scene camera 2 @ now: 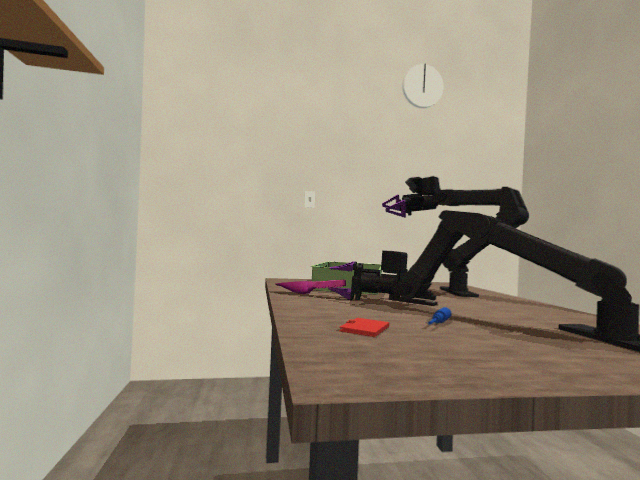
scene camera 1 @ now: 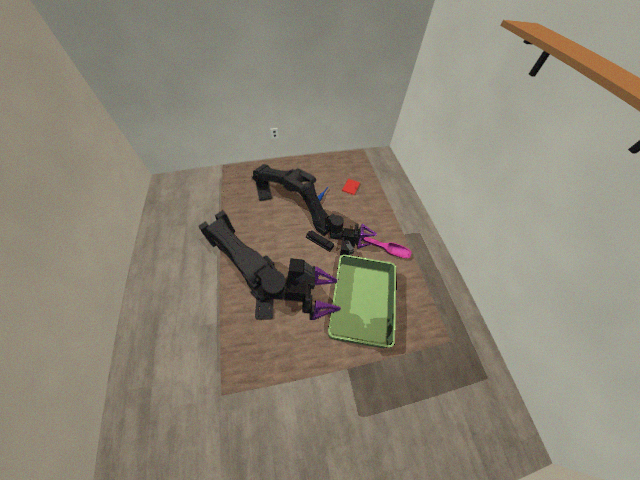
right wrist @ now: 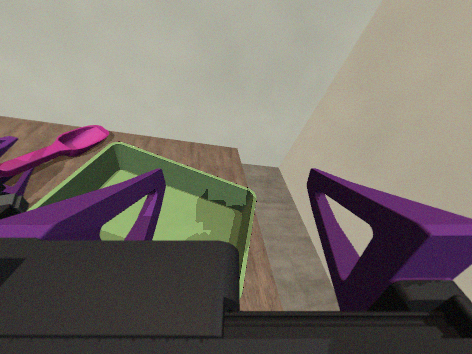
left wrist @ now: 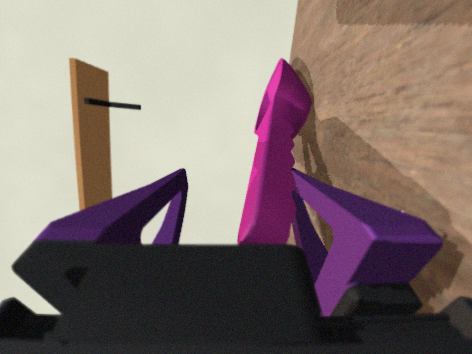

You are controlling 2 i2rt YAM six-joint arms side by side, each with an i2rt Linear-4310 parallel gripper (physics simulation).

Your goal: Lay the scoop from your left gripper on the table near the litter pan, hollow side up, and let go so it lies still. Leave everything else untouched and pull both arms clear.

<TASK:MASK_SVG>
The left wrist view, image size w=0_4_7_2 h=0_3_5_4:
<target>my left gripper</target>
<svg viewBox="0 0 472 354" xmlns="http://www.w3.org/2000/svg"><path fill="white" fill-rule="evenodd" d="M0 303L0 354L472 354L471 298L460 296L439 313L414 314L423 304L409 283L443 245L443 240L423 219L323 183L295 168L291 169L296 182L291 194L296 205L296 214L292 220L296 246L291 244L179 244L188 194L186 170L181 168L151 184L50 222L12 264L13 272L62 315L36 314L15 297L5 299ZM170 202L164 221L152 244L142 244L141 233L143 228ZM304 201L332 228L334 239L329 252L311 222Z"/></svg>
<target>pink scoop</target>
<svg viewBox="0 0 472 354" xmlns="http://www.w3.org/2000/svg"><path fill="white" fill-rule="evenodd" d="M283 58L279 60L267 85L255 125L254 133L259 137L238 232L238 244L287 244L291 223L296 214L296 205L291 194L296 184L291 171L295 164L291 153L294 147L292 139L296 137L306 122L312 100L298 75Z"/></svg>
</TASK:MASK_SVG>
